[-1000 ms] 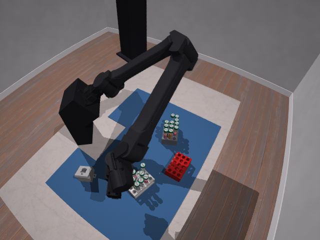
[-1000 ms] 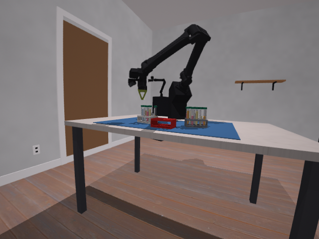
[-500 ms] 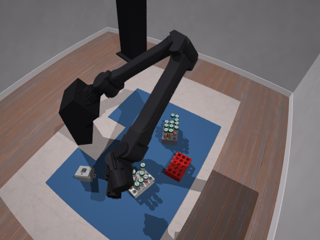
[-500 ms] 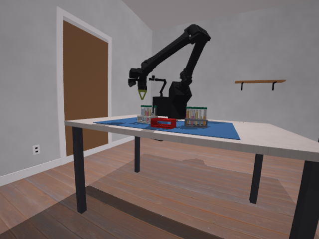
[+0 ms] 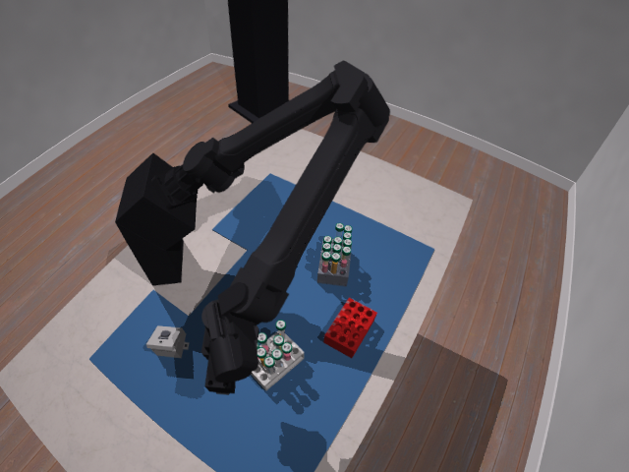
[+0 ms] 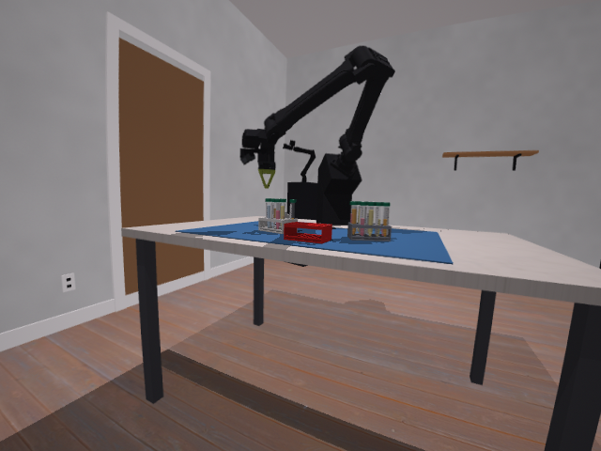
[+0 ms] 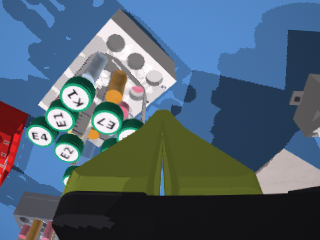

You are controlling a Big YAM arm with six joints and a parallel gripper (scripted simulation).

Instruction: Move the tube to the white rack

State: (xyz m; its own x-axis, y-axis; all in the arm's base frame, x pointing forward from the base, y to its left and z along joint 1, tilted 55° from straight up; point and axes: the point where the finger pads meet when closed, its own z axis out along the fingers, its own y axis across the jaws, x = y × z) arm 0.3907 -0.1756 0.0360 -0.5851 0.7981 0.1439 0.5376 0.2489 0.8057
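The grey done button box lies 220 mm behind my hand, 110 mm to the right of it and 140 mm below it. The rest, counted from my hand: tube: 20 mm behind, 130 mm to the left, 110 mm below; then grey rack RA: 110 mm behind, 400 mm to the left, 150 mm below; then white rack RB: 80 mm to the left, 150 mm below.
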